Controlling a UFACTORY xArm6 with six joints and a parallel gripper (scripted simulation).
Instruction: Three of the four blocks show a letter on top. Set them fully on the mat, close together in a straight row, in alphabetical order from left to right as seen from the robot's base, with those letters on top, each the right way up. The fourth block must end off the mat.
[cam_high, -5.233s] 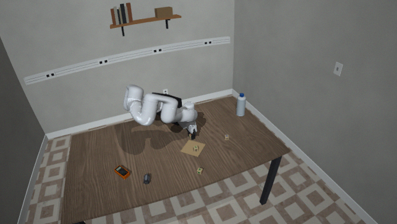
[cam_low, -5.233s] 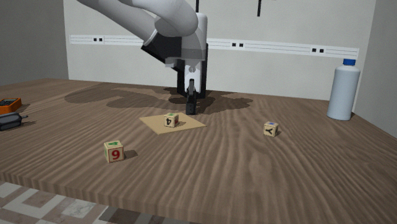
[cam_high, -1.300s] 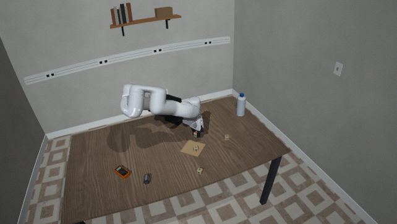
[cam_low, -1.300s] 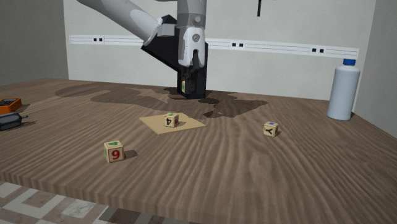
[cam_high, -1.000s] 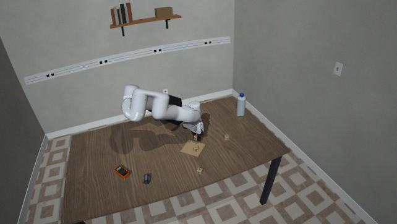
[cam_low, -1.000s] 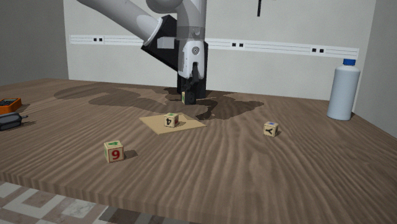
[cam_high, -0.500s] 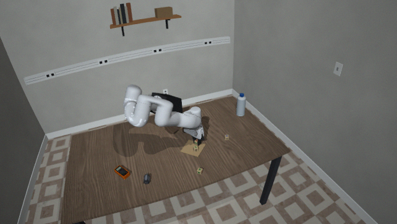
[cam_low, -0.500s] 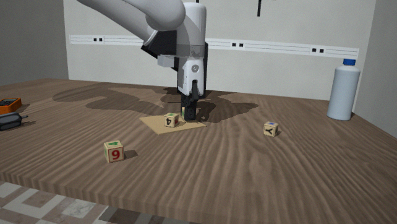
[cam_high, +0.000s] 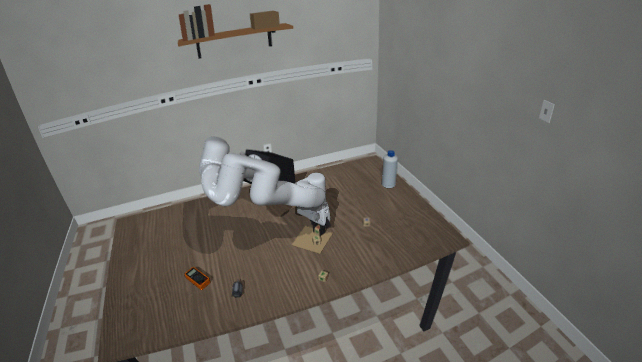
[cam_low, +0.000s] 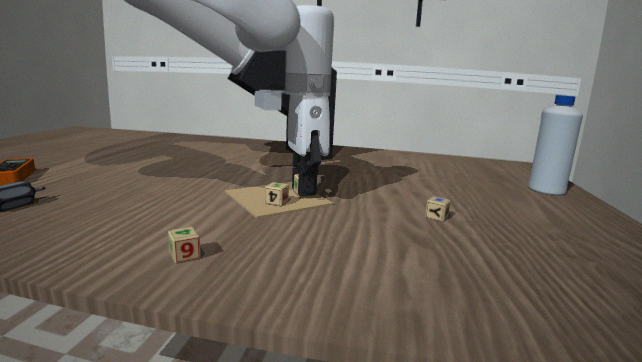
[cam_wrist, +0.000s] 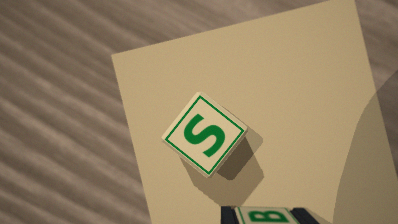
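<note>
Now: hand 1 cm short of the tan mat, 5 cm to the left of it and 3 cm above it. From my hand the other things lie so: white bottle: 4 cm behind, 54 cm to the left, 7 cm above; orange meter: 11 cm behind, 57 cm to the right, 2 cm below; grey device: 4 cm ahead, 46 cm to the right, 1 cm below.
</note>
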